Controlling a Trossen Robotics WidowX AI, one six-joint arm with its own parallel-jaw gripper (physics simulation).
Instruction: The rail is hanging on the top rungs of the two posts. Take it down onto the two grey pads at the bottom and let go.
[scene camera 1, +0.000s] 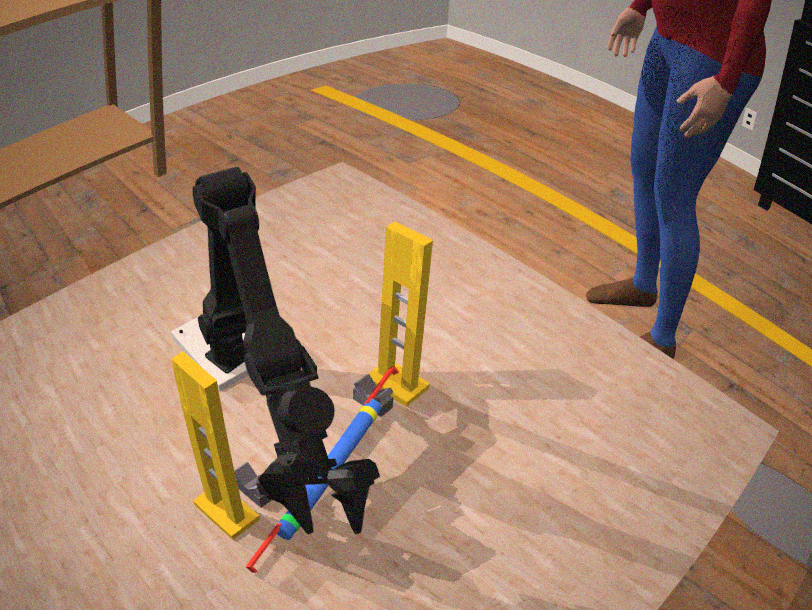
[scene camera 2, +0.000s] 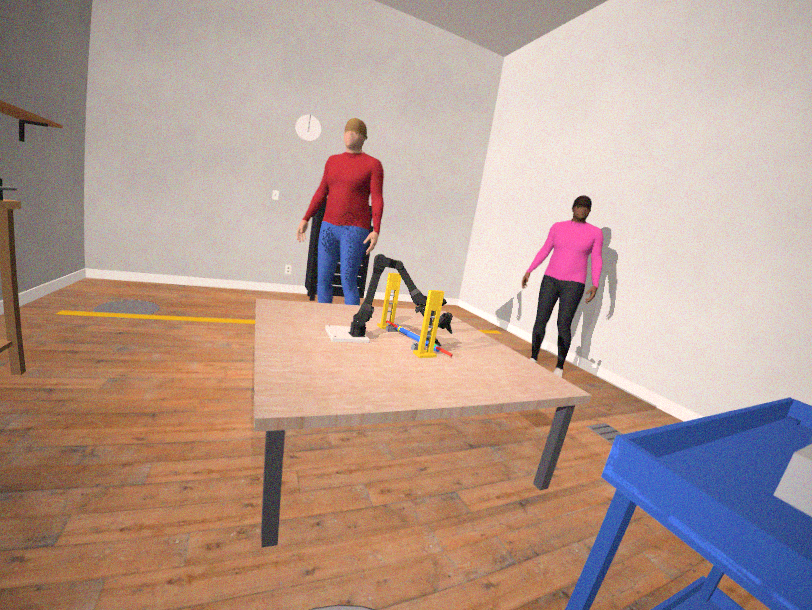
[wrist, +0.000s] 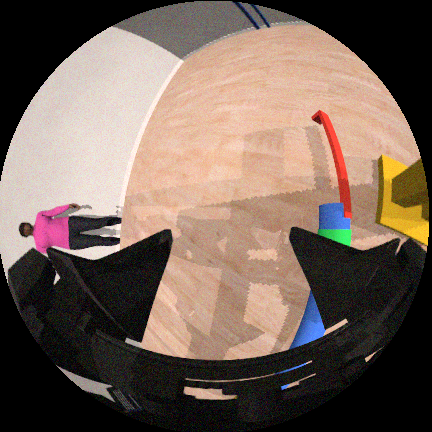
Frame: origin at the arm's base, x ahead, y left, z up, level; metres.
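Seen in the pictures: gripper, between the fingertips: (scene camera 1: 333, 533) (scene camera 2: 446, 339) (wrist: 233, 234); arm's base, origin of its link: (scene camera 1: 227, 356) (scene camera 2: 356, 334).
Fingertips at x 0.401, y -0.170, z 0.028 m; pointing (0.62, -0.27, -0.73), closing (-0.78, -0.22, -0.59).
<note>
Pixels of each thing's top centre, then the offset from my fingertips to it. Level surfaces: height alone.
- blue rail, centre of its top: (wrist: 292, 371) (scene camera 1: 329, 458) (scene camera 2: 417, 333) dx -0.100, dy +0.107, dz -0.004 m
- far grey pad, centre of its top: (scene camera 1: 373, 384) dx -0.152, dy +0.273, dz -0.003 m
- wooden table, height of its surface: dz -0.046 m
The blue rail (scene camera 1: 351, 436) (scene camera 2: 408, 335) (wrist: 308, 325) with red end rods lies low and slanted between the two yellow posts (scene camera 1: 406, 259) (scene camera 1: 196, 387), off the rungs. Its yellow-banded end is at the far grey pad (scene camera 1: 362, 388); whether it rests in it is unclear. Its green-banded end lies out in front of the near grey pad (scene camera 1: 249, 482), apart from it. My gripper (scene camera 1: 333, 530) (wrist: 233, 234) is open and empty, low beside the rail's green-banded half. In the wrist view the right finger partly covers the rail, which is not between the fingertips.
The near post's yellow foot (wrist: 387, 190) is at the right of the wrist view. The arm's white base plate (scene camera 1: 190, 341) sits behind the posts on the wooden table (scene camera 2: 393, 387). Two people stand beyond the table, and a blue cart (scene camera 2: 715, 525) is at the front right.
</note>
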